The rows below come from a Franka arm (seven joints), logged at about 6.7 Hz.
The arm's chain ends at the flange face. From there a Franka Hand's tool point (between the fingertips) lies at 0.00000 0.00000 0.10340 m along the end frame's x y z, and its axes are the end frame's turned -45 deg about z.
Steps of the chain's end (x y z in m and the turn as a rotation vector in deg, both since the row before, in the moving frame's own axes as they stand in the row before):
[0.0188 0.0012 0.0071 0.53 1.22 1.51]
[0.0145 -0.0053 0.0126 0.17 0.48 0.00]
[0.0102 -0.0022 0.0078 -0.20 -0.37 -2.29]
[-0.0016 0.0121 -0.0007 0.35 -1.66 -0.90]
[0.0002 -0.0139 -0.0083 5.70 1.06 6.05]
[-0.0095 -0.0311 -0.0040 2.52 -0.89 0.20]
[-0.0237 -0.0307 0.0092 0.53 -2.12 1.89]
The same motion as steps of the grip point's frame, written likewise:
[0.0147 0.0151 0.0071 -0.49 1.24 1.51]
[0.0148 0.0069 0.0126 -0.22 0.46 0.00]
[0.0080 0.0055 0.0078 0.12 -0.40 -2.29]
[-0.0114 0.0049 -0.0007 1.42 -0.93 -0.90]
[0.0189 -0.0151 -0.0088 3.28 4.78 6.05]
[0.0174 -0.0331 -0.0041 2.41 1.15 0.20]
[0.0030 -0.0419 0.0091 1.87 -1.12 1.89]

